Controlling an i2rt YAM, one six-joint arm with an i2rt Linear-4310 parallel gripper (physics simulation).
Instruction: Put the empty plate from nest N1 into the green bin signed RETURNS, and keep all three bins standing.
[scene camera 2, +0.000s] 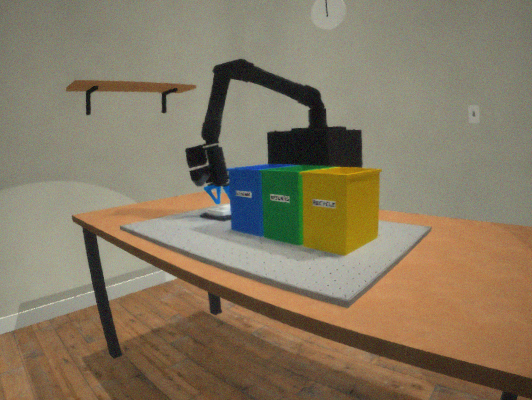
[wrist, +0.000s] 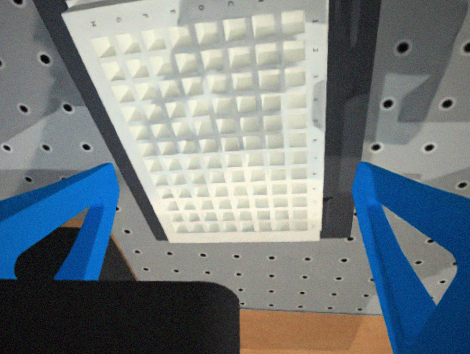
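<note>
The white plate has a grid of square wells that look empty. It sits in a dark nest left of the bins; no N1 sign is readable. My gripper is open above the plate, with its blue fingertips wide apart on either side of it in the wrist view. In the scene view the blue bin partly hides the fingers and plate. The green bin, signed RETURNS, stands upright between the blue bin and the yellow bin, which also stand upright.
The bins and nest stand on a grey perforated board on a wooden table. The yellow bin's sign reads RECYCLE. The black arm base is behind the bins. A wall shelf hangs at the back left.
</note>
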